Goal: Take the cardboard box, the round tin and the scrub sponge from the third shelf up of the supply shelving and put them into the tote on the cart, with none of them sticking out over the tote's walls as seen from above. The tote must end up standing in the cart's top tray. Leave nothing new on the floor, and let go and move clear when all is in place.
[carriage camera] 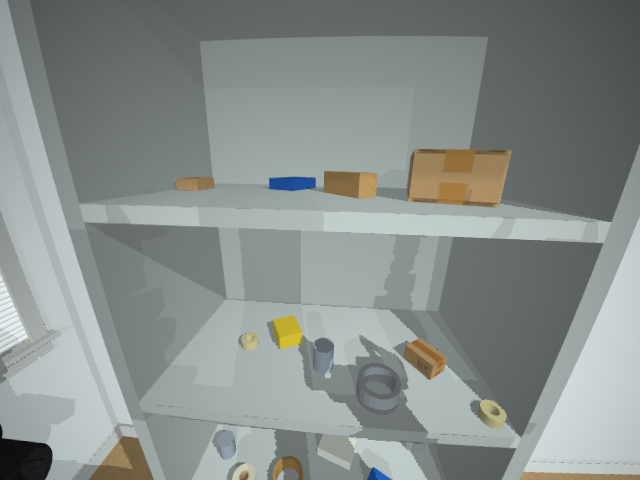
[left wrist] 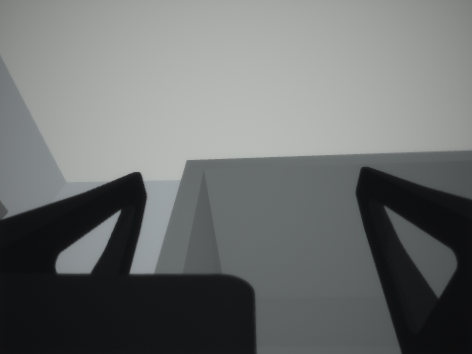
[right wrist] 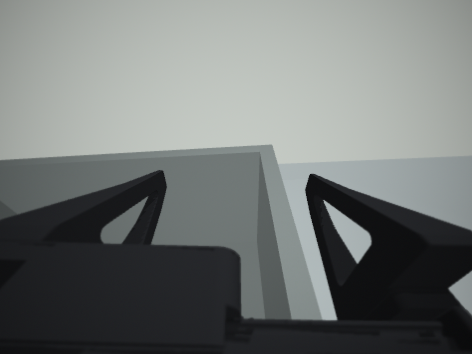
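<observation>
The small cardboard box point(carriage camera: 425, 358) with tape on top lies at the right on the shelving's third shelf point(carriage camera: 191, 382), the middle level in the carriage view. A grey-blue cylinder point(carriage camera: 323, 356), which looks like the round tin, stands upright near its middle. A yellow block point(carriage camera: 287, 331), which looks like the scrub sponge, lies behind it to the left. My left gripper point(left wrist: 249, 181) is open and empty, pointing up toward the ceiling and shelving top. My right gripper point(right wrist: 236, 180) is open and empty, pointing the same way. Both are away from the objects. The tote and cart do not show.
The third shelf also holds a wide grey ring point(carriage camera: 378, 388) in front of the box and tin, and cream rolls point(carriage camera: 249, 341) point(carriage camera: 491, 414). The shelf above point(carriage camera: 206, 215) bears a large carton point(carriage camera: 457, 177) and smaller boxes. Upright posts flank the shelves.
</observation>
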